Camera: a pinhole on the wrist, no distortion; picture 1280 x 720 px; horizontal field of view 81.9 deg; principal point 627.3 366.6 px. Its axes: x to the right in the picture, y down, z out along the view. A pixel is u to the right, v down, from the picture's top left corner.
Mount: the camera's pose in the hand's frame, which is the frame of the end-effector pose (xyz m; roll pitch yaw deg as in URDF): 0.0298 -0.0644 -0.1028 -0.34 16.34 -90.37
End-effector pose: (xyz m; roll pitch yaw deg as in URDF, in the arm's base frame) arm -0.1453 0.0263 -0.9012 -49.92 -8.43 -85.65
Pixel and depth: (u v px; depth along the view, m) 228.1 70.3 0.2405
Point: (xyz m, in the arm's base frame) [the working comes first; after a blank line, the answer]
In the camera's frame: -0.1302 -0.0966 0.2405

-0.0297 0.1160 -0.8005
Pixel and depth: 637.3 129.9 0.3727
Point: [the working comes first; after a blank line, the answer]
In the camera's frame: 0.0051 -0.1196 0.3727

-0.0728 0.1630 -0.6210
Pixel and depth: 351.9 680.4 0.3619
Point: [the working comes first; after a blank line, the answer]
In the camera's frame: -0.1351 0.1540 0.3619

0.0572 -0.1121 -0.6663
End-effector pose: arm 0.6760 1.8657 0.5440 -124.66 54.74 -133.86
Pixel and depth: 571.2 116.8 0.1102
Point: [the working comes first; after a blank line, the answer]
In the camera's frame: -0.0084 -0.0373 0.1102

0.6790 1.7907 0.5893
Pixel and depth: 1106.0 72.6 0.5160
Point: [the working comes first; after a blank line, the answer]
In the camera's frame: 0.3349 -0.2057 0.5160

0.9908 1.4030 0.8410
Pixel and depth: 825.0 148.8 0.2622
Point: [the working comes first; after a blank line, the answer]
In the camera's frame: 0.0703 -0.0774 0.2622

0.8019 1.6745 0.6373
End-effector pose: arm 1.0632 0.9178 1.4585 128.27 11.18 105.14
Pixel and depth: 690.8 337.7 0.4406
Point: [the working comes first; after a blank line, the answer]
In the camera's frame: 0.0379 -0.0173 0.4406

1.1784 0.8894 1.0947
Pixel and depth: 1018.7 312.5 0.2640
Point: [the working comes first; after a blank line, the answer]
In the camera's frame: 0.1401 -0.0194 0.2640

0.9959 0.8535 1.1786
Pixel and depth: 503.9 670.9 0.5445
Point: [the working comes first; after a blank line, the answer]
In the camera's frame: -0.0911 0.2247 0.5445

1.2745 1.1605 1.0377
